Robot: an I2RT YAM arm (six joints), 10 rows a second.
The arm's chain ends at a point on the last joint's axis. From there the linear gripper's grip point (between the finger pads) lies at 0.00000 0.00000 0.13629 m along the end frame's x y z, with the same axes.
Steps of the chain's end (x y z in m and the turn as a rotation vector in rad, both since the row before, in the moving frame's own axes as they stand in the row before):
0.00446 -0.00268 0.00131 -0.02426 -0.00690 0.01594
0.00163 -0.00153 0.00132 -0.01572 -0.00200 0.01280
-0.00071 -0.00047 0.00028 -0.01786 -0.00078 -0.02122
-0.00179 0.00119 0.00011 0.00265 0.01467 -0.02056
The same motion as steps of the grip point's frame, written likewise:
0.00349 0.00062 0.00127 -0.02426 -0.00690 0.01594
0.00134 0.00061 0.00130 -0.01572 -0.00200 0.01280
-0.00079 0.00196 0.00026 -0.01786 -0.00078 -0.02122
0.00021 0.00081 0.00009 0.00265 0.01467 -0.02056

